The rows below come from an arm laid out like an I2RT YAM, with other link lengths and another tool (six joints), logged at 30 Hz.
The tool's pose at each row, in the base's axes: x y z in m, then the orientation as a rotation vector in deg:
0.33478, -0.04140, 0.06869, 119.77, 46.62, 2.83
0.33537, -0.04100, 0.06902, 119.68, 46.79, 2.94
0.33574, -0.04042, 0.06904, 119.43, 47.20, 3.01
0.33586, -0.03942, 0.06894, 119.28, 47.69, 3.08
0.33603, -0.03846, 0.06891, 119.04, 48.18, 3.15
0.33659, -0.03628, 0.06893, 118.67, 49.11, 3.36
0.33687, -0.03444, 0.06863, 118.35, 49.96, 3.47
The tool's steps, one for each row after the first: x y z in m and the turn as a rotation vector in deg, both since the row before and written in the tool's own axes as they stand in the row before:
0.00061, 0.00039, -0.00030, -0.07, 0.13, -0.10
0.00061, -0.00002, -0.00031, -0.15, 0.18, -0.32
0.00069, -0.00041, -0.00061, -0.04, 0.23, -0.34
0.00069, -0.00031, -0.00061, -0.12, 0.21, -0.37
0.00170, -0.00054, -0.00138, -0.16, 0.48, -0.65
0.00138, -0.00078, -0.00102, -0.10, 0.39, -0.62

